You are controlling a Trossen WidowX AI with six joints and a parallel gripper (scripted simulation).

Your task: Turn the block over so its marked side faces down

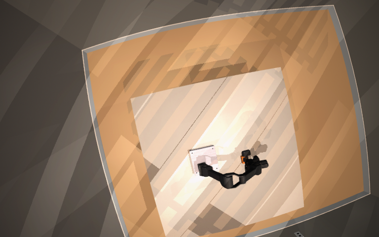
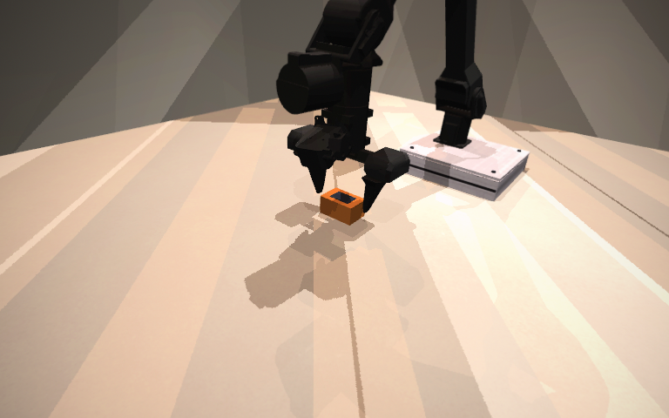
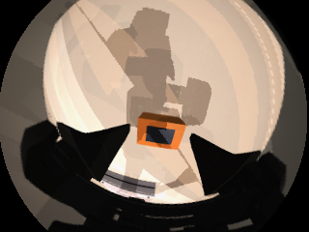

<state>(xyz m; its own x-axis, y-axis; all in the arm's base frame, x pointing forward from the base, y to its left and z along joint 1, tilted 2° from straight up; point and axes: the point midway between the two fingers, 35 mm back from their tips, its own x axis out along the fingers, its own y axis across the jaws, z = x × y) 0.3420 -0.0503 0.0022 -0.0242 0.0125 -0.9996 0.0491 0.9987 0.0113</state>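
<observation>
Right now my gripper tip is right at the orange block.
</observation>
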